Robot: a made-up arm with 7 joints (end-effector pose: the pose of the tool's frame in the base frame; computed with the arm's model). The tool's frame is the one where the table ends. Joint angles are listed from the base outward.
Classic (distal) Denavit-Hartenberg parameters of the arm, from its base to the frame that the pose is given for. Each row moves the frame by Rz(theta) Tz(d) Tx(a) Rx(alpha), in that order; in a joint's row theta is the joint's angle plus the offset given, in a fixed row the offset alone. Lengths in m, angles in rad.
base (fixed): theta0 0, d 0, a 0, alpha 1.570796
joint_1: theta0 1.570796, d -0.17, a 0, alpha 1.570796
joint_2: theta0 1.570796, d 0, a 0, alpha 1.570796
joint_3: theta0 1.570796, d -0.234, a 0, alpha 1.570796
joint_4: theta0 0, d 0, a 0, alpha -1.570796
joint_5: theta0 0, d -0.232, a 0, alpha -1.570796
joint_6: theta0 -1.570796, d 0, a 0, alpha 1.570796
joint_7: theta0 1.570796, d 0, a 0, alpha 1.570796
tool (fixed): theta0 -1.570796, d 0, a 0, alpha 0
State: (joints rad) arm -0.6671 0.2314 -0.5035 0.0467 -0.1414 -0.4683 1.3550
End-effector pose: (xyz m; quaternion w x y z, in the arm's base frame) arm -0.2738 0.2717 -0.3630 0.6782 -0.6507 0.2867 -0.1854
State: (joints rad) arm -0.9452 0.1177 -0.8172 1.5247 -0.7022 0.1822 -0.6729
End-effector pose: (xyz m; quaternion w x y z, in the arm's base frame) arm -0.1202 0.0309 -0.2825 0.8207 0.0663 -0.4243 -0.3769
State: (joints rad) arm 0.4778 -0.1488 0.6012 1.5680 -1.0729 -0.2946 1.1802
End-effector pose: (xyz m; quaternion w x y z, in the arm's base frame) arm 0.2855 0.2650 -0.1354 0.6751 0.1276 -0.5516 -0.4731
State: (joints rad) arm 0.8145 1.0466 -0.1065 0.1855 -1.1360 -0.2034 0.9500
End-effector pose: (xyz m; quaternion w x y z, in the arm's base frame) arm 0.2003 0.5677 -0.1304 0.8905 0.2018 0.0521 -0.4045
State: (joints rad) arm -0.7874 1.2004 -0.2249 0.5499 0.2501 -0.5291 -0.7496
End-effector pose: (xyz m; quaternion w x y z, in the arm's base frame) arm -0.0452 0.5627 -0.2118 0.6821 0.5942 -0.2580 -0.3394
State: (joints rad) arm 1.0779 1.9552 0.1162 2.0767 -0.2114 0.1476 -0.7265
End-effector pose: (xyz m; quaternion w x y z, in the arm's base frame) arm 0.0360 0.2739 0.2095 0.3432 -0.7482 0.5571 0.1099
